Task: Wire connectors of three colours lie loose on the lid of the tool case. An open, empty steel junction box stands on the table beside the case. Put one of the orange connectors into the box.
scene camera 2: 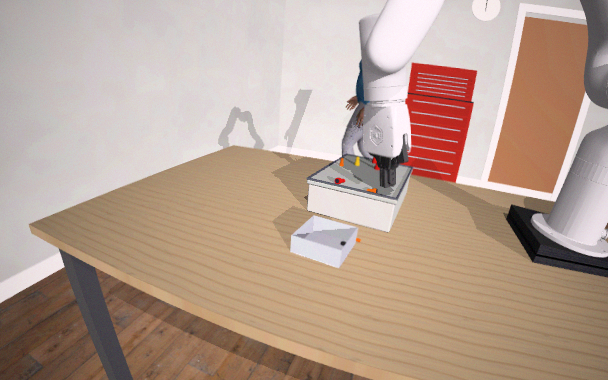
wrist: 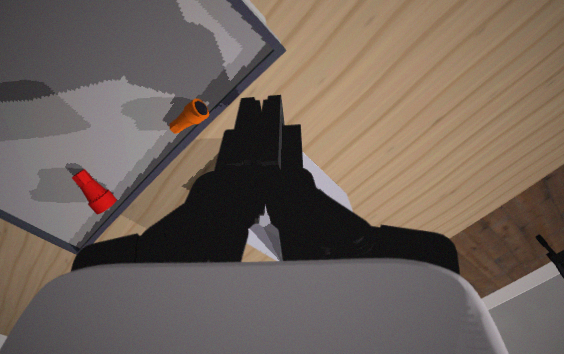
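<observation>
My gripper (scene camera 2: 387, 185) (wrist: 266, 124) is shut and empty, above the tool case's front right part in the scene view. An orange connector (scene camera 2: 372, 190) (wrist: 190, 116) lies on its side near the lid's edge, left of the fingertips. A red connector (scene camera 2: 340, 180) (wrist: 95, 192) also lies there. Farther back on the lid stand an orange connector (scene camera 2: 342, 162) and a yellow connector (scene camera 2: 357, 161); red ones are partly hidden by the gripper. The open junction box (scene camera 2: 315, 250) (wrist: 327, 182) shows a dark round spot inside. Another orange connector (scene camera 2: 358, 240) lies on the table, right beside the box.
The tool case (scene camera 2: 350, 206) (wrist: 120, 30) stands behind the box on the wooden table (scene camera 2: 200, 225). The robot's base (scene camera 2: 565, 220) is at the right. A person (scene camera 2: 351, 137) stands behind the arm, beside a red cabinet (scene camera 2: 440, 137).
</observation>
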